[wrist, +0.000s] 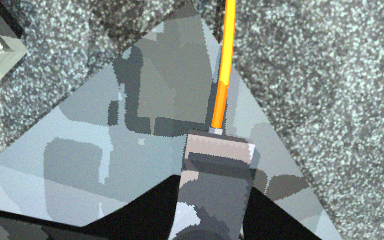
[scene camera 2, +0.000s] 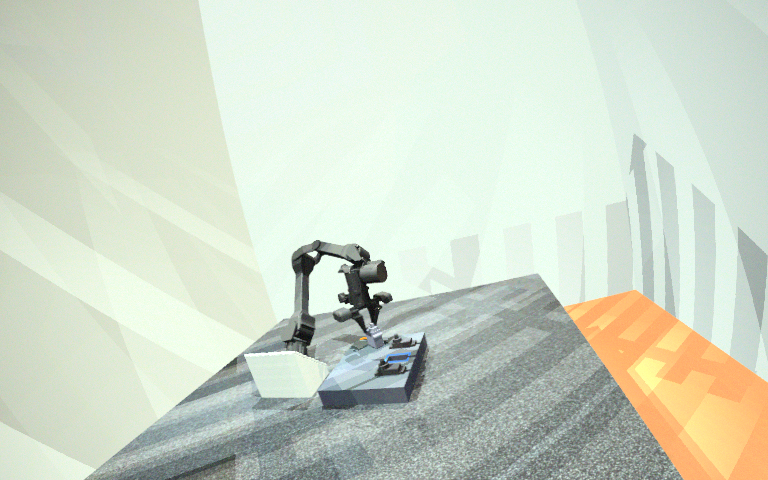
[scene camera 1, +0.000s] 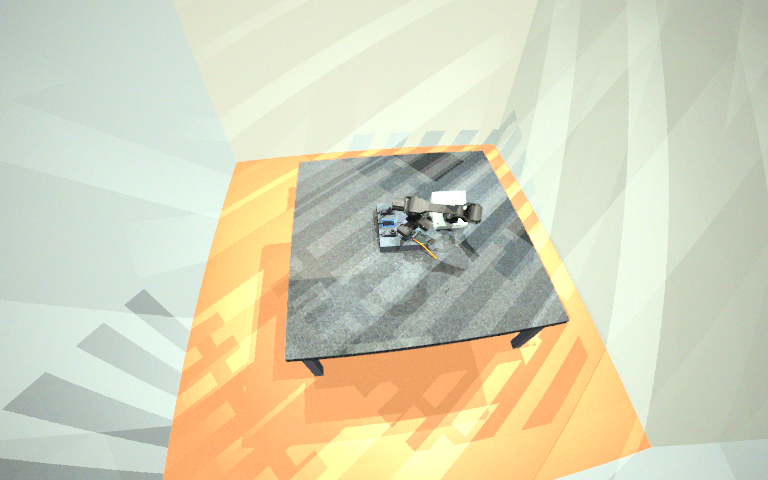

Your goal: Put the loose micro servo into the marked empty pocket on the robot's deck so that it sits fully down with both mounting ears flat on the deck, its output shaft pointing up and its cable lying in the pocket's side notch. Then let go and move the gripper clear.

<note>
The pictures show: my gripper and a deck.
My gripper is seen too in the wrist view.
</note>
